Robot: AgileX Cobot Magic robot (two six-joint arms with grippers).
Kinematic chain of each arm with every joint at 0, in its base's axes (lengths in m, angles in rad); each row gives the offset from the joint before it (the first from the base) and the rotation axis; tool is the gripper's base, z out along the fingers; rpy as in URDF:
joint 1: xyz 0 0 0.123 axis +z
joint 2: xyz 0 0 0 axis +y
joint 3: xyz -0.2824 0 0.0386 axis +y
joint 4: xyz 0.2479 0 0.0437 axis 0.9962 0 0.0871
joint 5: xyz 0 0 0 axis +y
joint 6: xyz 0.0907 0 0.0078 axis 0.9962 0 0.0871
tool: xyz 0 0 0 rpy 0 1.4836 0
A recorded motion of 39 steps. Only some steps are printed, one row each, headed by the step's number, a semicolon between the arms.
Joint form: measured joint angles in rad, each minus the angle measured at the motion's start. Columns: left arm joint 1, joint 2, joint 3, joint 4, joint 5, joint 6; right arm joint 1, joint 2, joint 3, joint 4, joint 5, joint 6.
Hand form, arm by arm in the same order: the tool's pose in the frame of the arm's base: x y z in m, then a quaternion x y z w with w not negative. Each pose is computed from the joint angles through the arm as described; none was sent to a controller.
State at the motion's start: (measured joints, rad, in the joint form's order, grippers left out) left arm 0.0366 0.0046 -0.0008 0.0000 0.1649 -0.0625; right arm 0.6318 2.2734 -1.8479 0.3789 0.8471 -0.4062
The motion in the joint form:
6: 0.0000 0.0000 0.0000 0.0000 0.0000 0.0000; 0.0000 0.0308 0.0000 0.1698 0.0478 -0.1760
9: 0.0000 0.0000 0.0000 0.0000 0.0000 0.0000; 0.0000 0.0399 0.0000 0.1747 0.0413 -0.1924
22: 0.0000 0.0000 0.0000 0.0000 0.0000 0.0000; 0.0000 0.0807 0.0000 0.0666 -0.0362 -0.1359
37: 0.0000 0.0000 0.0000 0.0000 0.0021 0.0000; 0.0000 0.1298 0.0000 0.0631 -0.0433 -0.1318
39: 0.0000 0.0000 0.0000 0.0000 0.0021 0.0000; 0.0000 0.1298 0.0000 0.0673 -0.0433 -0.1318
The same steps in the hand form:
6: 0.0565 0.0021 0.1981 -0.03642 0.73443 -0.00878 0.67765; 0.3740 0.3197 0.1599 -0.43158 0.85848 0.23835 0.14121
9: 0.0565 0.0021 0.1981 -0.03642 0.73443 -0.00878 0.67765; 0.3747 0.3203 0.1557 -0.43587 0.85627 0.23813 0.14181
22: 0.0565 0.0021 0.1981 -0.03642 0.73443 -0.00878 0.67765; 0.3847 0.3168 0.1339 -0.43006 0.86831 0.19086 0.15703
37: 0.0565 0.0021 0.1979 -0.03646 0.73514 -0.00877 0.67688; 0.3853 0.3168 0.1096 -0.42686 0.87450 0.18533 0.13673
39: 0.0565 0.0021 0.1979 -0.03646 0.73514 -0.00877 0.67688; 0.3852 0.3170 0.1097 -0.42561 0.87477 0.18700 0.13658

